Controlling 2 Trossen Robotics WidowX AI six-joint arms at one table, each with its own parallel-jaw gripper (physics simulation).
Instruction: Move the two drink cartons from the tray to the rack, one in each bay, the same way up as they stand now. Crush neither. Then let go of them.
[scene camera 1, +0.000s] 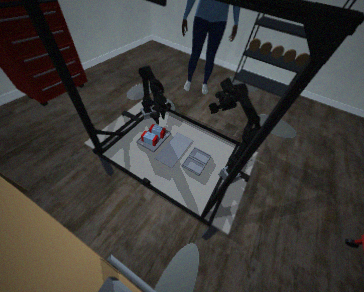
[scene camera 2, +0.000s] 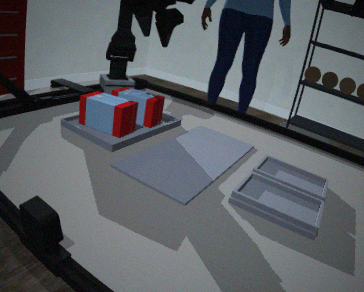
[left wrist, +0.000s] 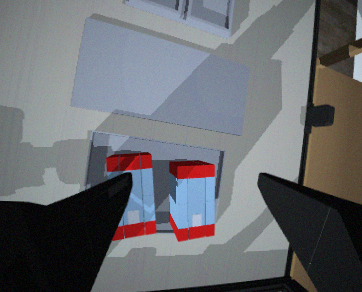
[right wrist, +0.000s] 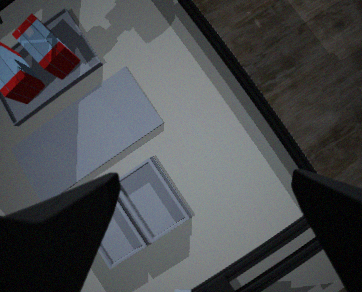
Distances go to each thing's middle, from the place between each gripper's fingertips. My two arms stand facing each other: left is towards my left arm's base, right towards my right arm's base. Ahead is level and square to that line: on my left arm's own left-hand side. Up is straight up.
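With the shallow grey tray (scene camera 2: 111, 143), I find my left gripper 50 mm to the right of it, 20 mm past it and 210 mm above it. The flat grey mat (scene camera 2: 181, 167) is 150 mm to the right of my left hand, 20 mm ahead of it and 210 mm below it. Going by their middles, the shallow grey tray is the nearest to my left gripper of the things named here.
Measured from my right hand, the flat grey mat is 15 cm to the left and 22 cm behind, and 37 cm below; the shallow grey tray is 35 cm to the left and 26 cm behind, and it too is 37 cm below. By its middle, the flat grey mat is nearer to my left gripper than to my right hand.
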